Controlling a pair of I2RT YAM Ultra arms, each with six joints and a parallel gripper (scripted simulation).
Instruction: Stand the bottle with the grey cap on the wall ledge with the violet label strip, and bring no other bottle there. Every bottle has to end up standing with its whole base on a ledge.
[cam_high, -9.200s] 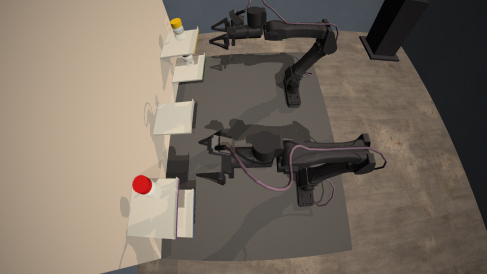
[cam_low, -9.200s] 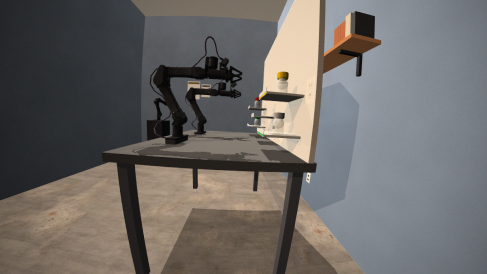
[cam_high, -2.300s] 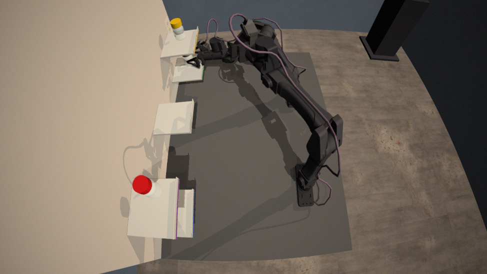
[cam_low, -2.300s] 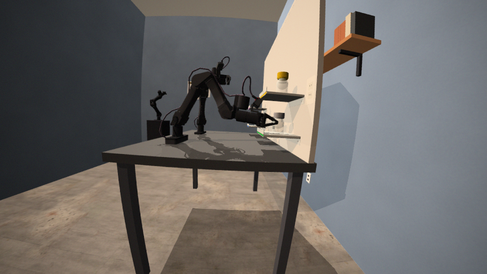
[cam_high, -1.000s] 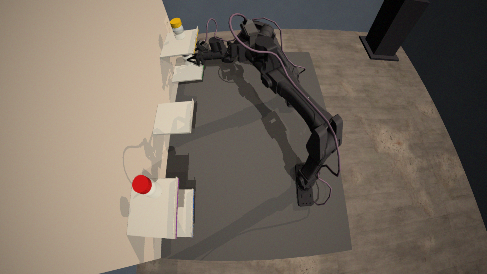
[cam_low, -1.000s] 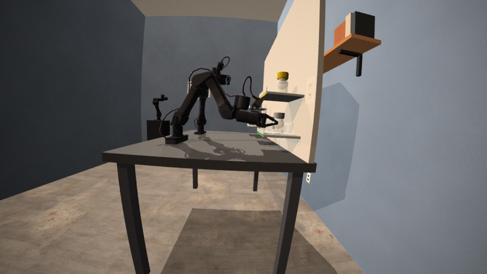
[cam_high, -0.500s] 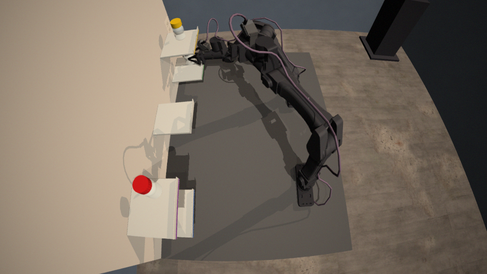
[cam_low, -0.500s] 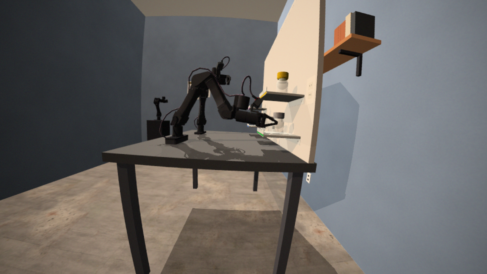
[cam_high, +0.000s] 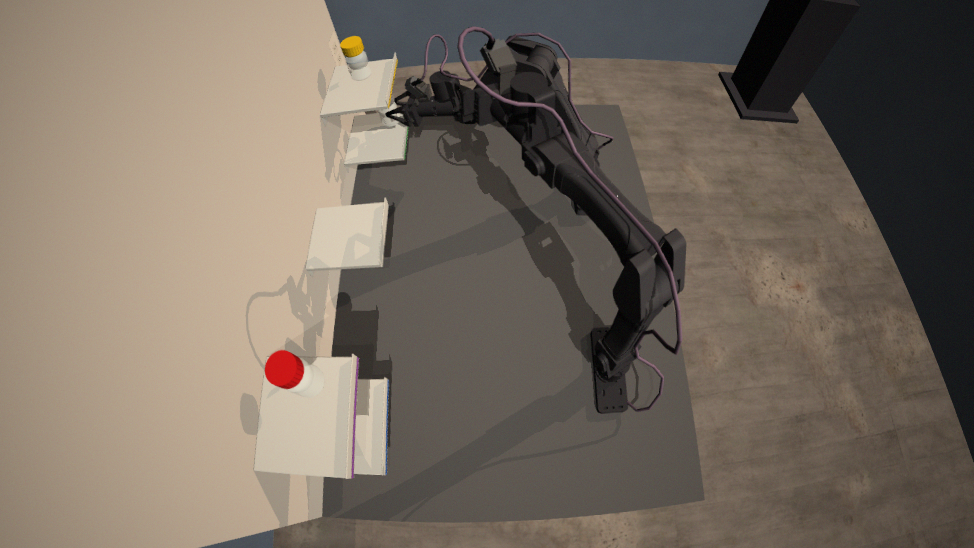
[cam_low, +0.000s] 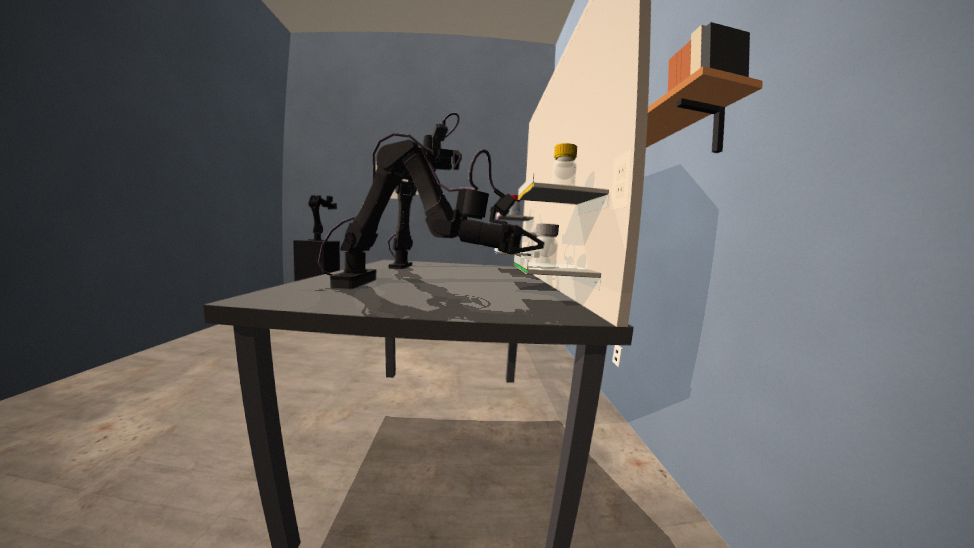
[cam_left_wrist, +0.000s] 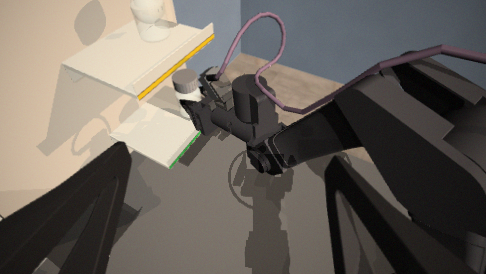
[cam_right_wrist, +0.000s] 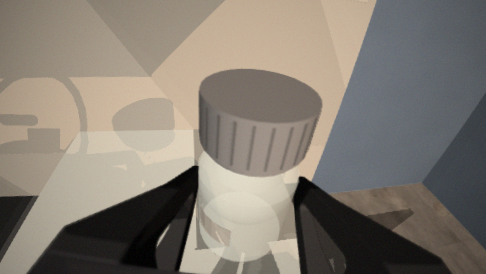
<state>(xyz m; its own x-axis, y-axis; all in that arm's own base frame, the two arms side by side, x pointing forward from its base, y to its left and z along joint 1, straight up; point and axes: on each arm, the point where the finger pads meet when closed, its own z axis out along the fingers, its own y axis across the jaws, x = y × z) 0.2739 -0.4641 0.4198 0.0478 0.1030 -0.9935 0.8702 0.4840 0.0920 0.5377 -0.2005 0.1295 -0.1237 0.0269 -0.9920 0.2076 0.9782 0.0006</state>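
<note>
My right hand is 50 mm short of the yellow-capped bottle, 10 mm to the right of it and 180 mm below it. Also, from my right hand: grey-cap bottle 10 mm ahead, 10 mm below; then green-capped bottle 40 mm ahead, 800 mm to the left, 10 mm below; then beige wall 140 mm ahead, 460 mm to the left, 290 mm above.
</note>
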